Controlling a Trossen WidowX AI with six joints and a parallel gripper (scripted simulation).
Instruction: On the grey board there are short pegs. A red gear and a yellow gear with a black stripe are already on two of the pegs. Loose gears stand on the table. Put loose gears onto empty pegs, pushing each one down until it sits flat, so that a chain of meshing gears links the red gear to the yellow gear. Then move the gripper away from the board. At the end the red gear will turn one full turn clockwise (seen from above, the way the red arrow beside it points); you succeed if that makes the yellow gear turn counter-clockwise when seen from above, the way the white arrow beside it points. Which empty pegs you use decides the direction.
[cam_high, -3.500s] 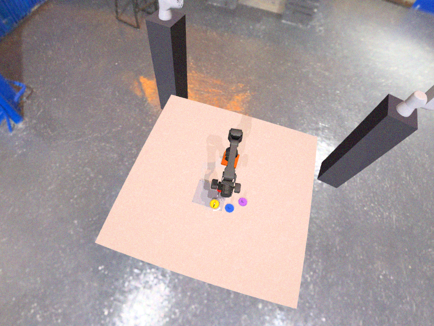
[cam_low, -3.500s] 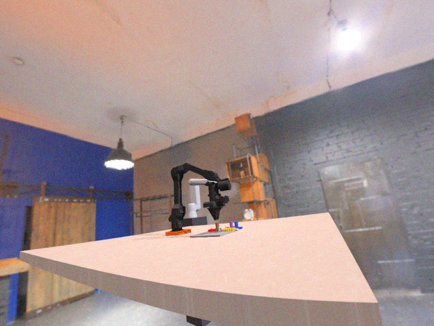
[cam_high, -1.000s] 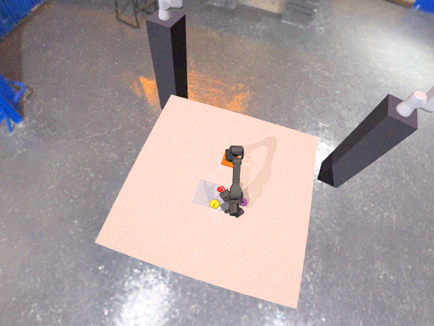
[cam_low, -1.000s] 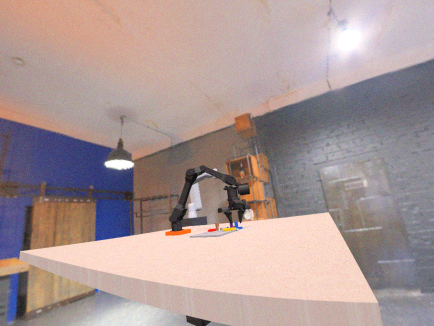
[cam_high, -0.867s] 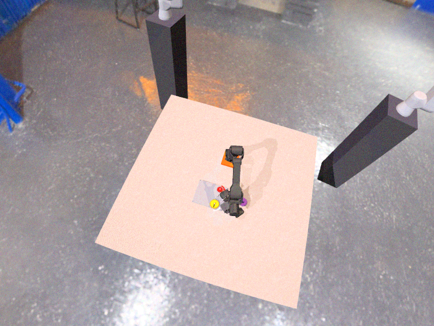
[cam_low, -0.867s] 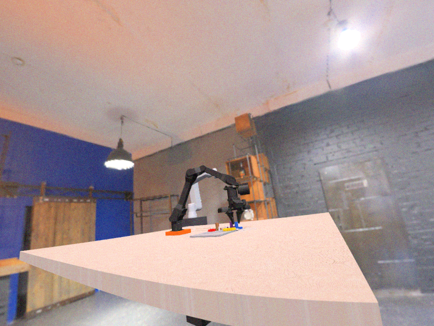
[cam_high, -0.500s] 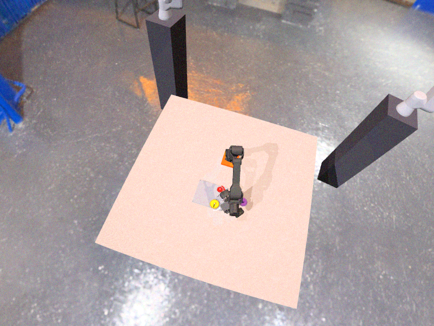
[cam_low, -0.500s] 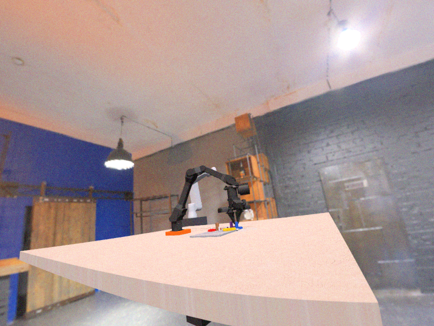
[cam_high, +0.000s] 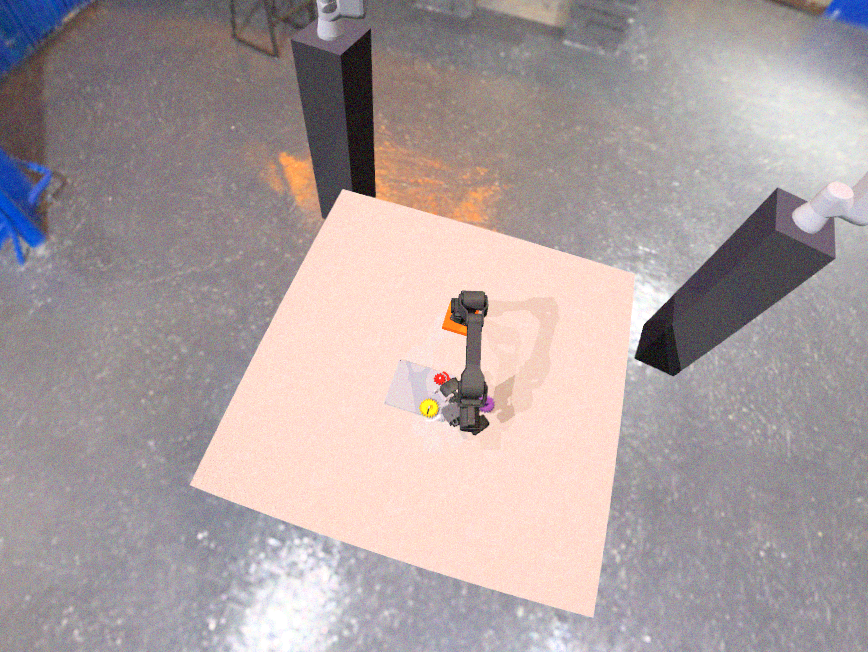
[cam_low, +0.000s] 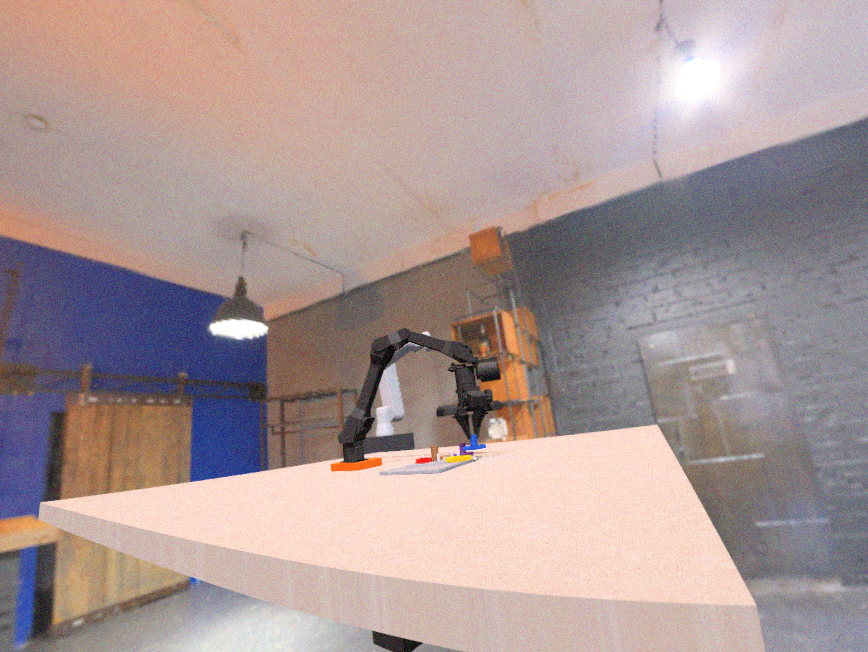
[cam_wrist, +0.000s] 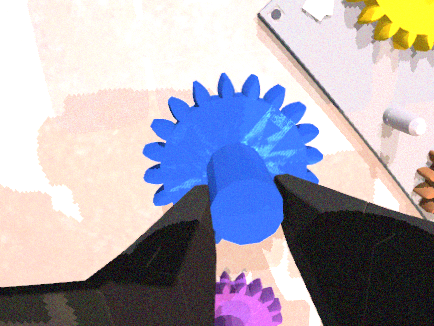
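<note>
The brown gear lies 80 mm behind my gripper tip, 80 mm to the right of it and 30 mm below it. From my gripper tip the other things lie so: blue gear (10 mm below); then yellow gear (20 mm ahead, 100 mm to the right, 40 mm below); then purple gear (90 mm behind, 60 mm to the left, 40 mm below).
</note>
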